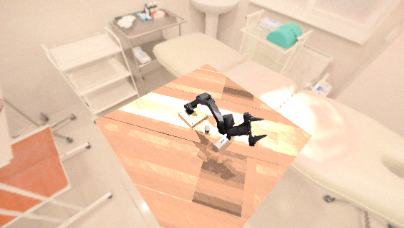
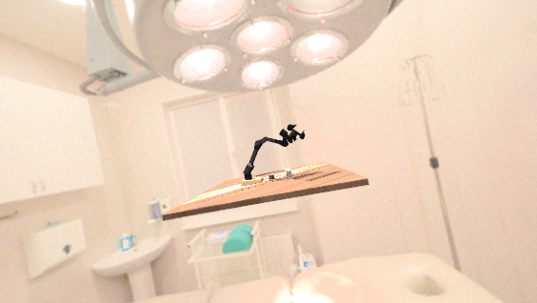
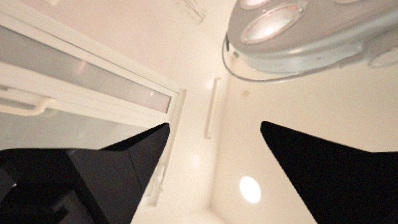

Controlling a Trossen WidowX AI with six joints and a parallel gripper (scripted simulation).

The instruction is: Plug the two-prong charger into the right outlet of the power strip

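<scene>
Now: the black two-prong charger 41 cm below my gripper tip, 35 cm behind it and 5 cm to the right of it.
</scene>
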